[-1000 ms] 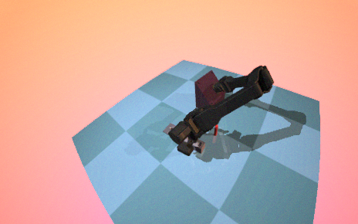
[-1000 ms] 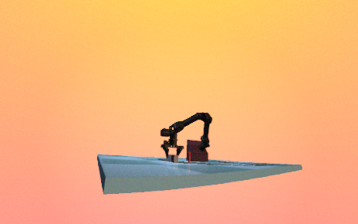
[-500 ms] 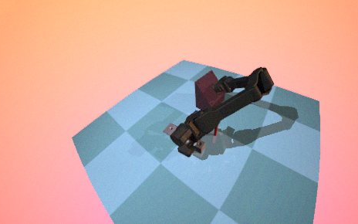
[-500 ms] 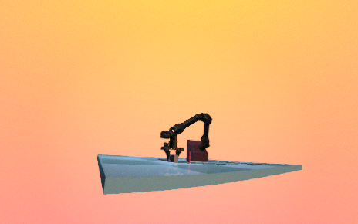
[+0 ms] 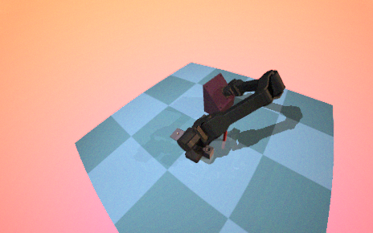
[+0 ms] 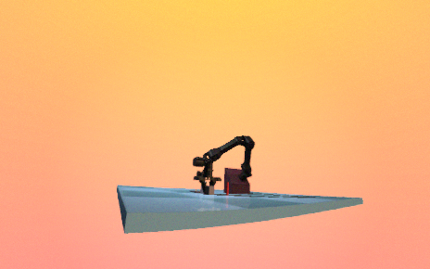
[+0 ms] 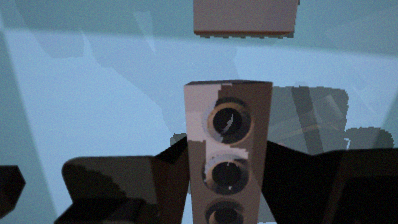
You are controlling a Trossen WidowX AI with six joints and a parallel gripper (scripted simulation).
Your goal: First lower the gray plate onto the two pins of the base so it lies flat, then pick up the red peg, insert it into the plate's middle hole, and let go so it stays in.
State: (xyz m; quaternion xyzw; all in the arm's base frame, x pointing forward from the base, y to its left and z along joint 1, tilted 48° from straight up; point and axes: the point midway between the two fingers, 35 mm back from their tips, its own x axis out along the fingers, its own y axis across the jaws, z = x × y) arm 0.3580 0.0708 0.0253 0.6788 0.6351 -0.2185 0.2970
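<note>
The red peg lies 12 cm behind my gripper tip, 5 cm to the left of it and 3 cm above it. Also, from my gripper tip: gray plate: 3 cm above.
</note>
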